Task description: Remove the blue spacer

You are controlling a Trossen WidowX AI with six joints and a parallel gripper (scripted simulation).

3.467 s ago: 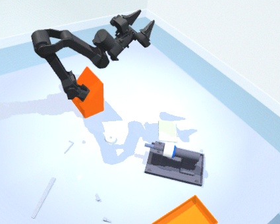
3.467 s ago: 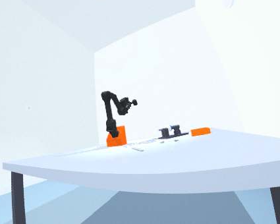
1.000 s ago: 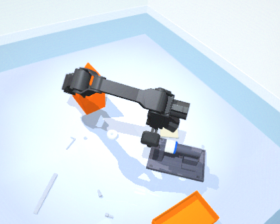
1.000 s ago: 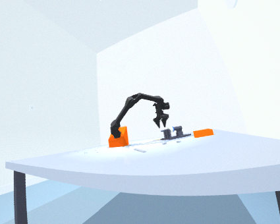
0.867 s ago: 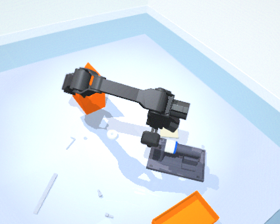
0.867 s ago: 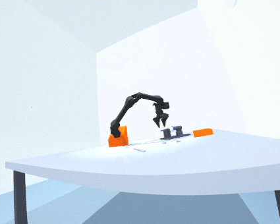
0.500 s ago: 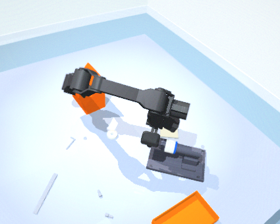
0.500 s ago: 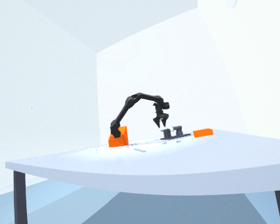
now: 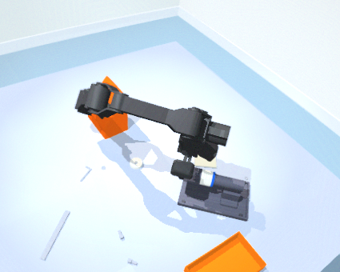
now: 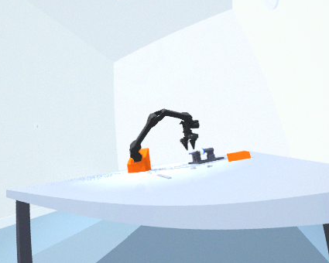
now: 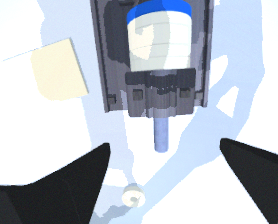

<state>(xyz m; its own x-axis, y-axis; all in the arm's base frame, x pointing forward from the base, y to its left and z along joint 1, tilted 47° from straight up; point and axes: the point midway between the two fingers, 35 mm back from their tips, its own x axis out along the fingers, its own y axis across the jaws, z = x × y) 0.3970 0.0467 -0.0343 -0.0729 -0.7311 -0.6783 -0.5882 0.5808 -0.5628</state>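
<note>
My gripper tip is 6 cm short of the grey-blue shaft, 5 cm to the right of it and 2 cm above it. Also, from my gripper tip: thin blue spacer 8 cm ahead, 6 cm to the left, 2 cm below; cream sheet 17 cm to the left, 10 cm below, 5 cm behind; orange tray 29 cm ahead, 9 cm to the right, 9 cm below.
</note>
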